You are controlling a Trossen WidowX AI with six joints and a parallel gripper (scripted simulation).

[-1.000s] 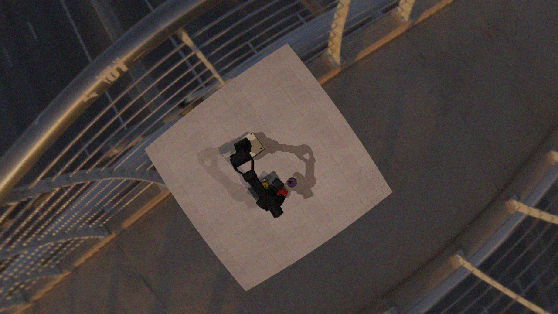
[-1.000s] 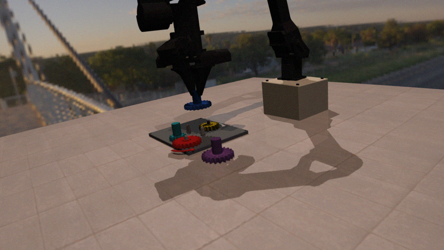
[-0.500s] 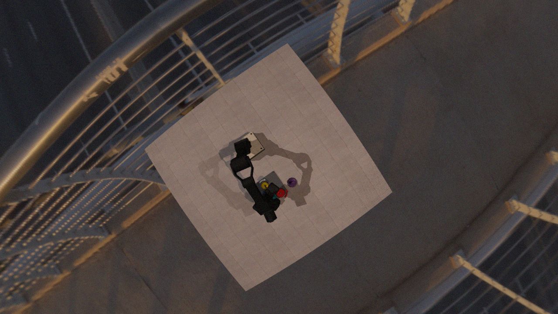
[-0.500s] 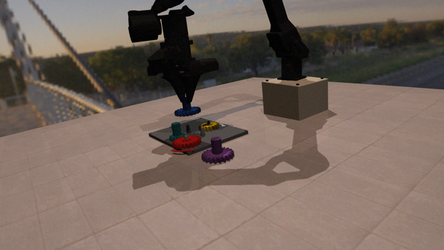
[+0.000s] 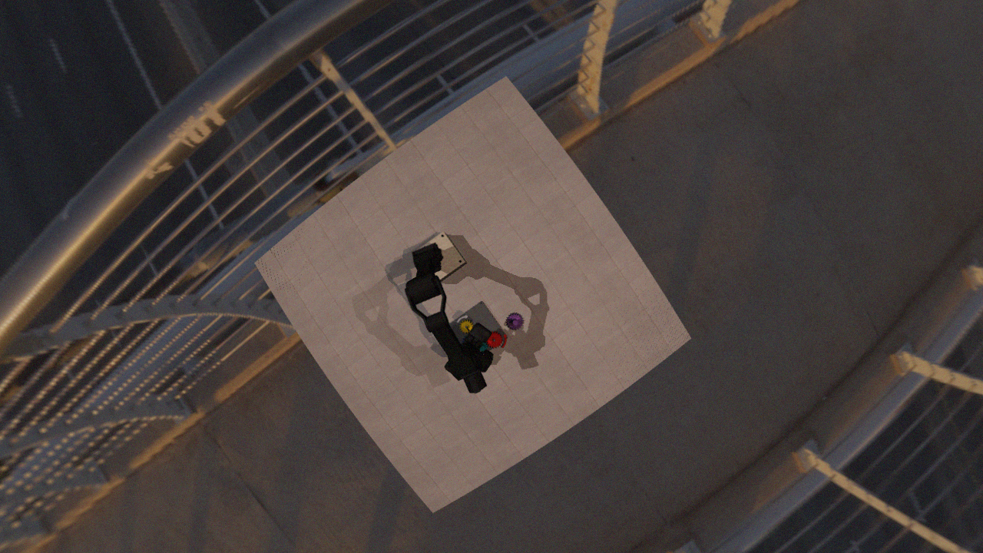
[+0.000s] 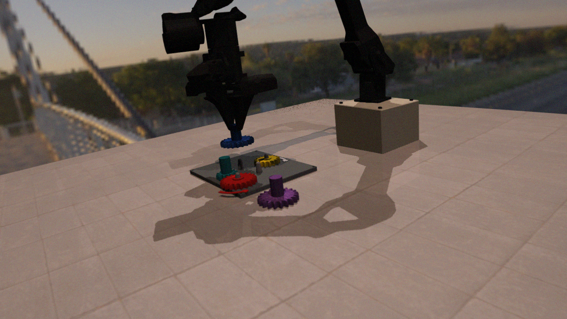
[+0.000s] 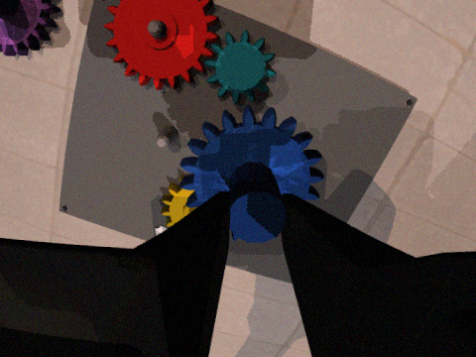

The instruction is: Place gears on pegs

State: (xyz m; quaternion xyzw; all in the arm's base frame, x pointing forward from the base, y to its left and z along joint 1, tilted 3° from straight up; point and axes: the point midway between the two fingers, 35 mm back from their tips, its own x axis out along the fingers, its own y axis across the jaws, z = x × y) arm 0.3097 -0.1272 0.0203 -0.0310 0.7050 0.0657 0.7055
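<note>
Now: the blue gear 1 cm below my gripper tip. From my gripper tip the other things lie so: red gear 7 cm below, 6 cm to the left, 6 cm ahead; yellow gear 7 cm below, 5 cm behind, 2 cm to the left; teal gear 6 cm below, 5 cm ahead, 1 cm to the left.
</note>
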